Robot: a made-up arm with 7 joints. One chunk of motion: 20 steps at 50 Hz.
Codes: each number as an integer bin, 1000 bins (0 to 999) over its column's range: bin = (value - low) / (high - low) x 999, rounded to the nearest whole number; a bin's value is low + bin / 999 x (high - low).
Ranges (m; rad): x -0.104..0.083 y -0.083..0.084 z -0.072..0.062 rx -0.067..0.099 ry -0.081..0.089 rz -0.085..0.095
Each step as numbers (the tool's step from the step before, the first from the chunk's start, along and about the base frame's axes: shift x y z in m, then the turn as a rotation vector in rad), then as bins.
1 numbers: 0.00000 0.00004 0.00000 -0.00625 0.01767 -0.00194
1 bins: 556 497 537 366 580 461
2 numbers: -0.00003 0.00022 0.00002 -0.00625 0.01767 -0.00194
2 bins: 555 498 537 366 580 461
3 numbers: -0.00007 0.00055 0.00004 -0.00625 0.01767 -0.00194
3 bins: 555 500 537 366 580 461
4 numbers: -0.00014 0.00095 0.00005 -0.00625 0.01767 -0.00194
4 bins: 555 502 537 366 580 461
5 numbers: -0.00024 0.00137 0.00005 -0.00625 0.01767 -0.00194
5 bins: 554 505 537 366 580 461
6 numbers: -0.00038 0.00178 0.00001 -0.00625 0.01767 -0.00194
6 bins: 554 507 537 366 580 461
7 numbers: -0.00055 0.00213 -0.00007 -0.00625 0.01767 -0.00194
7 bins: 553 509 536 366 580 461
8 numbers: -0.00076 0.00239 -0.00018 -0.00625 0.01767 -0.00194
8 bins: 552 511 535 366 580 461
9 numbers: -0.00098 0.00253 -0.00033 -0.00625 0.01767 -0.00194
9 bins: 550 512 534 366 580 461
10 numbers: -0.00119 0.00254 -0.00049 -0.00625 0.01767 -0.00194
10 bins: 549 512 533 366 580 461
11 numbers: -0.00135 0.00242 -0.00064 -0.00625 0.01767 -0.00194
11 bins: 548 511 532 366 580 461
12 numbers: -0.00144 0.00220 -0.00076 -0.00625 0.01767 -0.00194
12 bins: 548 510 531 366 580 461
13 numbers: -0.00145 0.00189 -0.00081 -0.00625 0.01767 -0.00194
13 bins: 548 508 531 366 580 461
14 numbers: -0.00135 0.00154 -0.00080 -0.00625 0.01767 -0.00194
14 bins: 548 506 531 366 580 461
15 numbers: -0.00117 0.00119 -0.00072 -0.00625 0.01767 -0.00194
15 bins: 549 504 531 366 580 461
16 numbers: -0.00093 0.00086 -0.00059 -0.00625 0.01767 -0.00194
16 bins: 551 502 532 366 580 461
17 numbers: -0.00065 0.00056 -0.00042 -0.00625 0.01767 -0.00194
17 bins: 552 500 534 366 580 461
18 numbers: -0.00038 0.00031 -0.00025 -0.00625 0.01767 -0.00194
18 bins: 554 498 535 366 580 461
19 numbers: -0.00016 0.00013 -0.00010 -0.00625 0.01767 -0.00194
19 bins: 555 497 536 366 580 461
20 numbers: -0.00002 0.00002 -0.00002 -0.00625 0.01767 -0.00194
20 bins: 555 497 537 366 580 461
